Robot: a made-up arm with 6 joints.
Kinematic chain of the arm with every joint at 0, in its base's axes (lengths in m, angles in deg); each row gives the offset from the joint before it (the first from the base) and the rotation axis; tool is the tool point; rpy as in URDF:
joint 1: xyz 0 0 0.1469 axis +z
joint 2: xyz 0 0 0 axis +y
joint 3: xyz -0.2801 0 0.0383 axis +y
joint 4: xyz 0.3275 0 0.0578 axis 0.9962 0 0.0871
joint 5: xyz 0 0 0 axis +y
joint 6: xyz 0.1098 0 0.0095 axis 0.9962 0 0.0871
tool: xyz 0 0 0 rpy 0 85 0
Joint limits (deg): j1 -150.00..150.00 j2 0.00..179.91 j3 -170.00..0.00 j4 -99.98..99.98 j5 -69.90..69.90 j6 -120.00..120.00
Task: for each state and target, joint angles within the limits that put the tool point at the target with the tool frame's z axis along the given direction. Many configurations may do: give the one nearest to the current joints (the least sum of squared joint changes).
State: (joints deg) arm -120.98 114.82 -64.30 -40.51 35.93 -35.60
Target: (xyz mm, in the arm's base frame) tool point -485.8 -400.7 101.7 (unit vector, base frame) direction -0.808 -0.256 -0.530
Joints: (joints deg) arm -136.80 140.49 -106.46 -75.86 22.22 -35.59
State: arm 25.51 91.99 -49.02 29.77 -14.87 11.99
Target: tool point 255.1 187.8 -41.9 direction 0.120 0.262 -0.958
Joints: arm 33.29 118.91 -40.15 77.68 9.02 11.97
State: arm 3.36 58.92 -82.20 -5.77 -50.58 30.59
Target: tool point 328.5 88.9 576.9 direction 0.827 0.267 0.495
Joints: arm 14.07 67.49 -75.37 -11.32 -17.16 30.59
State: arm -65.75 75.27 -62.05 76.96 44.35 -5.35
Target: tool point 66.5 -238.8 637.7 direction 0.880 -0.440 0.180
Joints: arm -99.11 67.00 -93.58 89.93 69.78 -5.35
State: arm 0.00 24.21 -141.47 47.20 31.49 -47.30
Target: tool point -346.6 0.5 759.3 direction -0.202 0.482 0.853
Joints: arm 9.23 45.62 -154.39 65.45 33.95 -47.30
